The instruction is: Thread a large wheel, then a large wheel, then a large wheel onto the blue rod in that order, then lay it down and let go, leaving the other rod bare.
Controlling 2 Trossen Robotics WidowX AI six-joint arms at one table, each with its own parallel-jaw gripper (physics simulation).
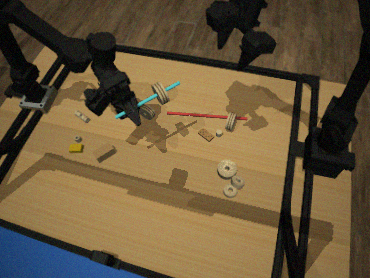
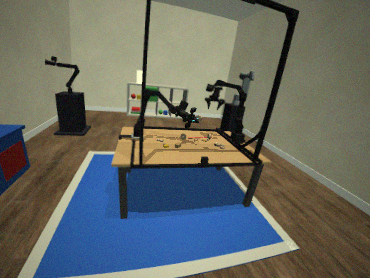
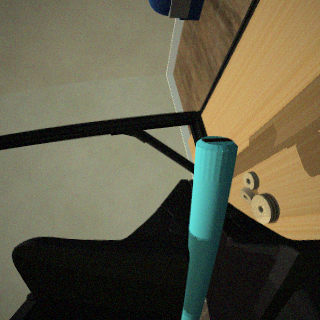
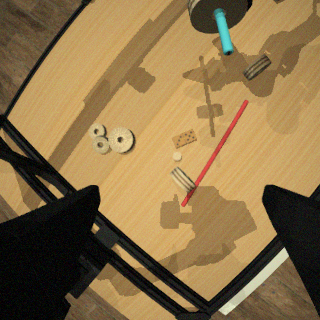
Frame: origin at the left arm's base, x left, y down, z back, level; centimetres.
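Where they show: left gripper, fingertip midpoint: (image 1: 139, 124) (image 2: 199, 122) (image 3: 187, 186); right gripper, fingertip midpoint: (image 1: 228, 59) (image 2: 212, 109) (image 4: 181, 193); left arm's base at its link origin: (image 1: 36, 95) (image 2: 137, 135); right arm's base at its link origin: (image 1: 330, 144) (image 2: 238, 132).
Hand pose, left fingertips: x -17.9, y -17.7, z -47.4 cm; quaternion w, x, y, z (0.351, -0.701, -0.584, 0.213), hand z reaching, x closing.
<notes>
Each offset is from my left fingertips to the centre of the thing.
The blue rod {dz -0.8, dx +6.7, dy -1.5 cm} (image 1: 172, 87) (image 3: 215, 190) (image 4: 223, 31) is held tilted above the table. My left gripper (image 1: 135, 116) (image 3: 187, 186) is shut on it. A striped large wheel or wheel stack {dz -3.4, dx +9.0, dy -1.5 cm} (image 1: 160, 93) (image 4: 207, 17) is around the rod; its layers cannot be counted. A striped wheel {dz +5.7, dx +16.6, dy +18.6 cm} (image 1: 147, 111) (image 4: 257, 67) stands on edge on the table. Another striped wheel {dz -21.7, dx +16.8, dy +18.6 cm} (image 1: 231, 122) (image 4: 183, 179) stands against the red rod {dz -13.6, dx +19.4, dy +20.9 cm} (image 1: 195, 115) (image 4: 220, 142). A large pale wheel {dz -22.3, dx +0.9, dy +20.4 cm} (image 1: 227, 168) (image 3: 264, 208) (image 4: 120, 140) lies flat. My right gripper (image 1: 231, 57) (image 2: 215, 106) (image 4: 181, 193) is open and empty, high over the far edge.
Two small wheels {dz -25.7, dx -2.5, dy +20.0 cm} (image 1: 237, 181) {dz -23.9, dx -5.2, dy +20.7 cm} (image 1: 230, 190) lie beside the large pale one. A brown plate {dz -14.5, dx +12.2, dy +21.0 cm} (image 1: 205, 134) and small knob {dz -18.4, dx +13.0, dy +20.5 cm} (image 1: 219, 133) lie near the red rod. A yellow brick {dz +25.8, dx +0.9, dy +20.6 cm} (image 1: 76, 148) and tan block {dz +15.7, dx +0.6, dy +19.9 cm} (image 1: 105, 152) lie at the left. A black frame (image 1: 200, 67) borders the table.
</notes>
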